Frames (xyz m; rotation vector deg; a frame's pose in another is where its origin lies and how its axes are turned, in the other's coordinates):
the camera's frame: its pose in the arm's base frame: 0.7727 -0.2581 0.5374 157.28 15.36 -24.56
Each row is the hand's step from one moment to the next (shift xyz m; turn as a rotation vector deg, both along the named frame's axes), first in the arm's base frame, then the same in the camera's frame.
Working: the arm's base frame: its pose in the camera's frame: -0.5148 -0.5861 0.5865 -157.28 -15.36 24.56

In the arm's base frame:
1: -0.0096 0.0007 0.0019 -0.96 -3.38 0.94
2: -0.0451 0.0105 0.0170 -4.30 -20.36 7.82
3: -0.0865 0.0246 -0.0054 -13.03 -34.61 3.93
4: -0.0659 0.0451 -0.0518 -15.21 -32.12 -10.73
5: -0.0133 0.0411 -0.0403 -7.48 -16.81 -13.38
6: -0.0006 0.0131 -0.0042 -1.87 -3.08 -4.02
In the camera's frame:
1: -0.0095 -0.0023 0.0005 -1.65 3.18 0.65
2: -0.0464 -0.0151 -0.0073 -9.23 20.16 1.59
3: -0.0760 -0.0447 0.0183 -18.00 30.03 12.55
4: -0.0389 -0.0731 0.0469 -14.94 22.69 25.30
5: 0.0060 -0.0535 0.0244 -4.84 9.59 20.05
6: 0.0025 -0.0135 -0.0009 -0.84 1.15 5.21

